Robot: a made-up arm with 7 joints. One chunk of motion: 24 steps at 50 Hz.
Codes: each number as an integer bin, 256 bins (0 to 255) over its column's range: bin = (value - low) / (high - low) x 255, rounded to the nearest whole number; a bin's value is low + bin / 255 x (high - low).
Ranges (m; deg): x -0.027..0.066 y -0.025..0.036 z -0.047..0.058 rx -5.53..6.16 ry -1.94..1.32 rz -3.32..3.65
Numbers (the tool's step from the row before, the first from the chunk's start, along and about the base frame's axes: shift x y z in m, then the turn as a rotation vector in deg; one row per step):
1: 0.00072 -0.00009 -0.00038 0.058 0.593 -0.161
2: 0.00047 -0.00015 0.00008 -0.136 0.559 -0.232
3: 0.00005 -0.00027 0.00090 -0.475 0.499 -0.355
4: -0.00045 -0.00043 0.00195 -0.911 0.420 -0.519
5: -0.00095 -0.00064 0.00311 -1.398 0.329 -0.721
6: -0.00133 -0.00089 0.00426 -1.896 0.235 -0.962
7: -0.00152 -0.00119 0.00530 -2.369 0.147 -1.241
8: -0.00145 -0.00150 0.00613 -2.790 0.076 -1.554
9: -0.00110 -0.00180 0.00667 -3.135 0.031 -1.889
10: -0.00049 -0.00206 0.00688 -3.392 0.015 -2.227
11: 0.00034 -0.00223 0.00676 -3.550 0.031 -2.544
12: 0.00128 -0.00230 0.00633 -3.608 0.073 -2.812
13: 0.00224 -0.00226 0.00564 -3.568 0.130 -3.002
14: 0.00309 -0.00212 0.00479 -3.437 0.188 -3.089
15: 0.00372 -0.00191 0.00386 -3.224 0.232 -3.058
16: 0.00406 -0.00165 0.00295 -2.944 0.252 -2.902
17: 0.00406 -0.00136 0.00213 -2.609 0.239 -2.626
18: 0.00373 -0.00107 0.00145 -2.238 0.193 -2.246
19: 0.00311 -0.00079 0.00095 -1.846 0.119 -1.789
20: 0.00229 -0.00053 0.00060 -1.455 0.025 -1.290
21: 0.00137 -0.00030 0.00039 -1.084 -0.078 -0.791
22: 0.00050 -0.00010 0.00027 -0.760 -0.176 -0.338
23: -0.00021 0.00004 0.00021 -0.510 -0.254 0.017
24: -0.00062 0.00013 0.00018 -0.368 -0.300 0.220
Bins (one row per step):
1: 76 104 113 122 198 116
2: 75 104 114 118 195 113
3: 74 103 116 110 191 108
4: 73 103 119 101 185 102
5: 71 102 122 90 177 95
6: 70 101 124 79 170 86
7: 70 100 127 69 163 76
8: 70 98 129 60 158 65
9: 71 97 130 52 154 52
10: 73 96 131 47 153 40
11: 75 95 131 43 154 28
12: 78 95 130 42 157 19
13: 80 95 128 43 162 12
14: 83 96 126 46 166 8
15: 84 97 124 50 170 10
16: 85 98 121 56 171 15
17: 85 99 119 64 170 25
18: 84 100 118 72 167 39
19: 83 101 116 80 161 56
20: 80 102 116 89 154 74
21: 78 103 115 97 146 93
22: 75 104 115 104 138 109
23: 73 105 115 110 132 122
24: 72 105 115 113 128 130

